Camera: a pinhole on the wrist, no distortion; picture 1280 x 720 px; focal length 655.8 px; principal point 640.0 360.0 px. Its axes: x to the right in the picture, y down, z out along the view. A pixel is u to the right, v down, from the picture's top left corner.
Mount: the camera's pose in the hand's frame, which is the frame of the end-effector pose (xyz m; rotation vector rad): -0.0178 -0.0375 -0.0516 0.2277 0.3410 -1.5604
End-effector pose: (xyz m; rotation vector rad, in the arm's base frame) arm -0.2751 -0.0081 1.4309 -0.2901 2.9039 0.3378
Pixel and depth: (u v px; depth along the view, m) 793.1 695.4 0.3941
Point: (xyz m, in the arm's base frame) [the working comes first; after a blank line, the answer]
In the camera's frame: 0.0920 0.2016 0.3941

-0.3706 -0.2280 1.0745
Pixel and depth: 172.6 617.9 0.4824
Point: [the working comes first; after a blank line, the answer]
In the camera's frame: -0.3438 0.1897 0.4824

-0.4135 0.1886 0.9246
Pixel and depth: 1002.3 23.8 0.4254
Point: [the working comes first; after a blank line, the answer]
In the camera's frame: 0.2350 -0.2181 0.4254

0.0654 -0.2944 1.1293
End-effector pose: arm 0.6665 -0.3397 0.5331 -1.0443 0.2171 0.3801
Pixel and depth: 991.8 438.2 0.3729
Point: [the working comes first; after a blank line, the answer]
In the camera's frame: 0.2000 0.0445 0.3729

0.8538 -0.2951 0.9095
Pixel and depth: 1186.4 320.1 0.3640
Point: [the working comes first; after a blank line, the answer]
In the camera's frame: 0.3033 -0.0221 0.3640

0.8287 -0.3857 0.9890
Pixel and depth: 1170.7 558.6 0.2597
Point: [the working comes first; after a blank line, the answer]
In the camera's frame: 0.2102 0.0786 0.2597

0.8657 -0.3734 0.8211
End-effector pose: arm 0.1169 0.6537 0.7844 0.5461 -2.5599 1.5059
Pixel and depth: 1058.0 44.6 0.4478
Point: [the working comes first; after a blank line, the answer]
In the camera's frame: 0.2854 -0.2154 0.4478

0.5011 0.2582 0.9666
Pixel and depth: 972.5 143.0 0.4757
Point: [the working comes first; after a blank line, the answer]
In the camera's frame: 0.2412 -0.1574 0.4757

0.4361 0.2249 0.9391
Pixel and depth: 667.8 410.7 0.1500
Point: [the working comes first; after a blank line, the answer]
In the camera's frame: 0.0064 0.0116 0.1500

0.1551 0.5367 0.8223
